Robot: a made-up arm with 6 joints.
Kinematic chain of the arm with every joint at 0, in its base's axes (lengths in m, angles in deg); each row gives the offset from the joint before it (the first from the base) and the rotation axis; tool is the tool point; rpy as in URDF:
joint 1: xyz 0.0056 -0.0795 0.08 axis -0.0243 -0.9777 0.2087
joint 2: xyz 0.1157 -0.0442 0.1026 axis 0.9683 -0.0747 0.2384
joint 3: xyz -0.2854 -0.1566 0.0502 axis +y
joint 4: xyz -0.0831 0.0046 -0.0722 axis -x
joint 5: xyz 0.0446 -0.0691 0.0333 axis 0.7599 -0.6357 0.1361
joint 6: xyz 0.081 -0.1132 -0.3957 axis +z
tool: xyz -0.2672 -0.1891 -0.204 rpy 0 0 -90
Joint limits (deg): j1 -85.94..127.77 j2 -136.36..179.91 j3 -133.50..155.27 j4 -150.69..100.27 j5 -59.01..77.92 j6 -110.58..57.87
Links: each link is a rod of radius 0.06 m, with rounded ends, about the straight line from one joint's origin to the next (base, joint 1, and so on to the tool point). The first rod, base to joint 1, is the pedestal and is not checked.
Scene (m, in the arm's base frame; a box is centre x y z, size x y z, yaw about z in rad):
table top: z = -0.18
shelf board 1: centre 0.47 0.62 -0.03 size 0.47 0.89 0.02 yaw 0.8
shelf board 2: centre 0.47 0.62 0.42 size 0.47 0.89 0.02 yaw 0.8
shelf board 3: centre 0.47 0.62 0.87 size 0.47 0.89 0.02 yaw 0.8
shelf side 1: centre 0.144 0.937 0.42 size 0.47 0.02 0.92 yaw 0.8
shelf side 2: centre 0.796 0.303 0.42 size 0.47 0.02 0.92 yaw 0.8
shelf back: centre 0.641 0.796 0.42 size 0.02 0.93 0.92 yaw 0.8
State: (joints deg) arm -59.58 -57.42 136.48 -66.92 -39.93 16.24
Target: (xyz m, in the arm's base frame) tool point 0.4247 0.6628 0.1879
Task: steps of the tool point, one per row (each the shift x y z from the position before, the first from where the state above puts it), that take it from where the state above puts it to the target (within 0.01 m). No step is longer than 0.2 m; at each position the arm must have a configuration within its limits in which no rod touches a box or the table.
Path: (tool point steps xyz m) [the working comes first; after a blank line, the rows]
Joints at the target: -61.45 -64.79 147.01 -83.38 -24.62 5.10
Straight joint move there: touches shelf board 2.

1: -0.0465 -0.0727 0.0402
2: -0.0555 -0.0720 0.0201
3: -0.0626 -0.0672 -0.0006
4: -0.0684 -0.0579 -0.0206
5: -0.0723 -0.0446 -0.0392
6: -0.0493 0.1080 -0.1457
7: -0.0683 0.0534 -0.1609
8: -0.0829 -0.0045 -0.1568
9: 0.0766 0.0871 0.0441
10: 0.0819 0.0826 0.0146
11: 0.0786 0.0756 -0.0158
12: 0.0662 0.0670 -0.0431

